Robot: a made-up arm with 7 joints. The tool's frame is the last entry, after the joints. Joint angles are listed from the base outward. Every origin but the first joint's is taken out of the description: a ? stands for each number. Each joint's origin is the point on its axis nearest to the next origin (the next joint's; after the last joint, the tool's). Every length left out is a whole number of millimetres.
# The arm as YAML. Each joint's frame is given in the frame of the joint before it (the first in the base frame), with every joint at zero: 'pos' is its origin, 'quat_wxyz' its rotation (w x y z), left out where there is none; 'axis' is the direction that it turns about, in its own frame. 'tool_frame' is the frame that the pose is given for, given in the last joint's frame.
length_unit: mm
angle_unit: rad
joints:
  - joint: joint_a
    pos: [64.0, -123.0, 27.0]
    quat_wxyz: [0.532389, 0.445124, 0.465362, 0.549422]
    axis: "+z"
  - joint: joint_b
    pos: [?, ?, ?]
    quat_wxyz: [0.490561, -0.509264, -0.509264, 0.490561]
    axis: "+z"
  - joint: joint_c
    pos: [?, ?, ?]
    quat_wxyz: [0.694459, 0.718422, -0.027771, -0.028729]
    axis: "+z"
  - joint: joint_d
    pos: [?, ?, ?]
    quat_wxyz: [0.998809, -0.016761, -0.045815, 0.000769]
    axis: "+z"
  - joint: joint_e
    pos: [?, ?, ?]
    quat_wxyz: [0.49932, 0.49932, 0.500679, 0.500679]
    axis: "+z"
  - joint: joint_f
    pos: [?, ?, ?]
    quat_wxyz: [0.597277, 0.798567, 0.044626, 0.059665]
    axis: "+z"
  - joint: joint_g
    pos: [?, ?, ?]
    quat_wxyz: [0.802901, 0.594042, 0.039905, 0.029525]
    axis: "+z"
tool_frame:
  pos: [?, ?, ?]
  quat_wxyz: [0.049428, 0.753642, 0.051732, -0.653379]
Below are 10 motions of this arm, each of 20 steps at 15 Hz.
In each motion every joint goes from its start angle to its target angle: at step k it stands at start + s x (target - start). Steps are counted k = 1, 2, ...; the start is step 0. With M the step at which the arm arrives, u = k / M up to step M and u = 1 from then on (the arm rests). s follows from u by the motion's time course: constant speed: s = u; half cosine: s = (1 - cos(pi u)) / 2; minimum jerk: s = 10 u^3 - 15 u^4 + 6 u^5.
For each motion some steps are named. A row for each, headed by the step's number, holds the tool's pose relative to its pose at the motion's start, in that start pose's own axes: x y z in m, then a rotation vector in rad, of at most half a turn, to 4 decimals.
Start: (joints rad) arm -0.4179 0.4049 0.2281 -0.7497 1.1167 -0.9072 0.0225
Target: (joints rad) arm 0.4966 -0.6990 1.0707 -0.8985 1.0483 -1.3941 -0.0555
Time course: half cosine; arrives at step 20
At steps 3, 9, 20:
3: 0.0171 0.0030 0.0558 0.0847 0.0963 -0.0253
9: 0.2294 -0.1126 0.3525 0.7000 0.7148 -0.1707
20: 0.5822 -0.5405 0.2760 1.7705 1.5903 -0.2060

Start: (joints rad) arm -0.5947 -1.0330 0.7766 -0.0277 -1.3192 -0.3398 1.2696
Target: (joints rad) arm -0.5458 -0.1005 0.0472 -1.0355 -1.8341 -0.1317 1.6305
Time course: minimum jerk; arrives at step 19
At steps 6, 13, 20:
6: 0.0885 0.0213 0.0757 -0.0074 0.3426 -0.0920
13: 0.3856 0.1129 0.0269 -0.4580 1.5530 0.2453
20: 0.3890 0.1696 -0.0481 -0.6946 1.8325 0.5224

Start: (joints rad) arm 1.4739 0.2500 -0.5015 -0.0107 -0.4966 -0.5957 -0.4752
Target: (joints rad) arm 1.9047 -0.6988 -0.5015 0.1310 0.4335 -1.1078 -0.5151
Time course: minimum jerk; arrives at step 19
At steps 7, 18, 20:
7: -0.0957 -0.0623 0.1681 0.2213 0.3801 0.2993
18: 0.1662 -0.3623 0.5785 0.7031 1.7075 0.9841
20: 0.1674 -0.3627 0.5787 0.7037 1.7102 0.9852

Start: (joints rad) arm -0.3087 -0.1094 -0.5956 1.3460 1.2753 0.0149 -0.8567
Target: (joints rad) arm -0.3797 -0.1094 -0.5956 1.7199 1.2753 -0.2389 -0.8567
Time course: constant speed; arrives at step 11
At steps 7, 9, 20:
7: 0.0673 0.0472 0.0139 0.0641 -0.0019 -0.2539
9: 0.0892 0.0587 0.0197 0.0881 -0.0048 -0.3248
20: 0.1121 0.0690 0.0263 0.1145 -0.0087 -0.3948

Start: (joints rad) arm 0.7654 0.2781 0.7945 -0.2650 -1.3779 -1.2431 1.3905
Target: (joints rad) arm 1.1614 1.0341 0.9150 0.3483 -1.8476 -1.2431 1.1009
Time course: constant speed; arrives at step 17
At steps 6, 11, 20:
6: -0.0191 0.0011 -0.0310 -0.1644 0.0083 0.3665
11: -0.0478 -0.0035 -0.0710 -0.3125 -0.0159 0.6392
20: -0.0882 -0.0304 -0.1342 -0.4777 -0.0891 0.9284

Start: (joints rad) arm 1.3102 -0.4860 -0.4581 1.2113 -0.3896 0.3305 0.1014
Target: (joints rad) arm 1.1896 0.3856 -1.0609 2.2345 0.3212 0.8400 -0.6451
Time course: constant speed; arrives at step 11
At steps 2, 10, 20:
2: 0.0485 0.0429 0.0557 0.2883 0.0478 -0.1600
10: 0.3669 0.0227 0.2002 1.2856 -0.1049 -1.0723
20: 0.4070 -0.0041 0.2017 1.3771 -0.1616 -1.2112

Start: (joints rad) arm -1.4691 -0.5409 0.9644 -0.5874 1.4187 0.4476 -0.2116
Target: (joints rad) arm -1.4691 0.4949 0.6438 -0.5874 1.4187 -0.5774 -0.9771
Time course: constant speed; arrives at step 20
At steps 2, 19, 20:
2: -0.0158 0.0007 0.0346 0.1484 -0.0023 0.0265
19: -0.2360 -0.0998 0.1548 1.1408 0.0791 0.4716
20: -0.2489 -0.1080 0.1511 1.1809 0.0928 0.5017

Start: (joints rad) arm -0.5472 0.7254 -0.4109 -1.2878 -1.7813 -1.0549 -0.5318
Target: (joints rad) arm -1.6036 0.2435 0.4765 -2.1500 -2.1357 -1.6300 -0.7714
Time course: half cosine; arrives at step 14
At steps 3, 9, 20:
3: 0.0092 0.0389 0.0268 0.1425 0.0754 -0.0922
9: 0.1283 0.1436 0.2346 0.9999 0.4287 -0.5312
20: 0.1954 0.1128 0.3359 1.4256 0.5545 -0.6848

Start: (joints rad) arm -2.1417 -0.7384 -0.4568 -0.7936 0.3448 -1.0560 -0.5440
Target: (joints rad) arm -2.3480 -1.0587 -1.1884 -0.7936 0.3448 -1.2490 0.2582
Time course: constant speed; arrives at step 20
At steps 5, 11, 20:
5: -0.0581 -0.0699 -0.0406 -0.3205 -0.0043 0.1381
11: -0.1115 -0.1717 -0.0758 -0.6930 -0.0614 0.3047
20: -0.1497 -0.3458 -0.1002 -1.2087 -0.2608 0.5449

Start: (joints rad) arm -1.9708 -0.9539 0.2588 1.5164 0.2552 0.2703 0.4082
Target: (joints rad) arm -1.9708 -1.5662 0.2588 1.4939 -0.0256 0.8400 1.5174
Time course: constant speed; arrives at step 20
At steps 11, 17, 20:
11: 0.0309 0.0136 -0.2136 -1.1173 -0.3749 -0.2689
17: 0.0671 -0.0390 -0.3121 -1.6724 -0.6265 -0.4751
20: 0.0895 -0.0772 -0.3500 -1.9250 -0.7718 -0.6008

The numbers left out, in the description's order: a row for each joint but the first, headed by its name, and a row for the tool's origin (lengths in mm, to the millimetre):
joint_b: -79.0 -78.0 0.0
joint_c: 20.0 85.0 0.0
joint_d: -14.0 -112.0 0.0
joint_e: 46.0 -20.0 0.0
joint_f: -45.0 242.0 0.0
joint_g: 80.0 -269.0 0.0
tool: -4.0 -1.0 0.0

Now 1 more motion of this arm.
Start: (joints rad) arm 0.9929 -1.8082 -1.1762 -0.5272 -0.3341 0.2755 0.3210
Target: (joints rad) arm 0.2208 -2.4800 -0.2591 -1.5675 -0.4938 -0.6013 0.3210
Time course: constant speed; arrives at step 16
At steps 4, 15, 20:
4: -0.0217 -0.0734 0.0563 0.2450 0.1436 0.2051
15: 0.0359 -0.3131 0.1283 0.7450 0.6427 0.9529
20: 0.0502 -0.3315 0.1287 0.7745 0.6954 1.0316

